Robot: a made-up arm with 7 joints.
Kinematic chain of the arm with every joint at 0, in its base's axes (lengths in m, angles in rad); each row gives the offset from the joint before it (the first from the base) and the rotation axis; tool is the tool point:
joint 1: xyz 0 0 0.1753 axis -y
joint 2: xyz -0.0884 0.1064 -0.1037 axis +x
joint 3: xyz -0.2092 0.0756 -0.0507 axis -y
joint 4: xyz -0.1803 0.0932 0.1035 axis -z
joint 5: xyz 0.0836 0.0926 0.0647 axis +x
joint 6: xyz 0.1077 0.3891 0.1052 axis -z
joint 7: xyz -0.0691 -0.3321 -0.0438 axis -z
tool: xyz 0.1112 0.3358 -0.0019
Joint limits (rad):
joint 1: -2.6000..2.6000
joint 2: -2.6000..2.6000
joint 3: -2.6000..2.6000
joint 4: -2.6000..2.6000
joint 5: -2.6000..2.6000
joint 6: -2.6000..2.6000
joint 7: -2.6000..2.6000
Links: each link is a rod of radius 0.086 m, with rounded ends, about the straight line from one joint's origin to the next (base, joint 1, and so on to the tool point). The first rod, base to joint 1, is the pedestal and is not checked.
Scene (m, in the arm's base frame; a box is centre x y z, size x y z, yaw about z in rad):
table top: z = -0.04
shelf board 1: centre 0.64 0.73 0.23 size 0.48 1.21 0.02 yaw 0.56
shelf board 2: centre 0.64 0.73 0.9 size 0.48 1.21 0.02 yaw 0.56
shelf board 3: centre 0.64 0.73 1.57 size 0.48 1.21 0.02 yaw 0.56
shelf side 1: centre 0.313 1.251 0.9 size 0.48 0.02 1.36 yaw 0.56
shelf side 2: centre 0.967 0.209 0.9 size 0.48 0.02 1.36 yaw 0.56
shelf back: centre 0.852 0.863 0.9 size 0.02 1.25 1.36 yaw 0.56
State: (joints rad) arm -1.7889 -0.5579 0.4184 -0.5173 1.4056 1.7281 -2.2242
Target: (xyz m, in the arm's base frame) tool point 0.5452 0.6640 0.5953
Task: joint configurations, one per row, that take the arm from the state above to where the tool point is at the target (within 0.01 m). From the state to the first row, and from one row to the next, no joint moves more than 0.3 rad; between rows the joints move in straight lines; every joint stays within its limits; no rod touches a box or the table.
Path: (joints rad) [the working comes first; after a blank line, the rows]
Joints at the target: -1.5439 -0.8535 0.0236 -0.7471 1.9701 1.6165 -1.9286
Straight joint move there: touches shelf board 2.

1: -1.5662 -0.6250 0.3561 -0.5791 1.5691 1.5186 -2.2165
2: -1.3434 -0.6920 0.2939 -0.6409 1.7327 1.3092 -2.2088
3: -1.2427 -0.8247 0.2106 -0.7452 1.9592 1.2761 -2.0572
4: -1.1420 -0.9574 0.1274 -0.8496 2.1857 1.2430 -1.9055
5: -1.0413 -1.0901 0.0441 -0.9539 2.4122 1.2100 -1.7538
6: -1.2926 -0.9718 0.0338 -0.8505 2.1911 1.4132 -1.8412
7: -1.5439 -0.8535 0.0236 -0.7471 1.9701 1.6165 -1.9286

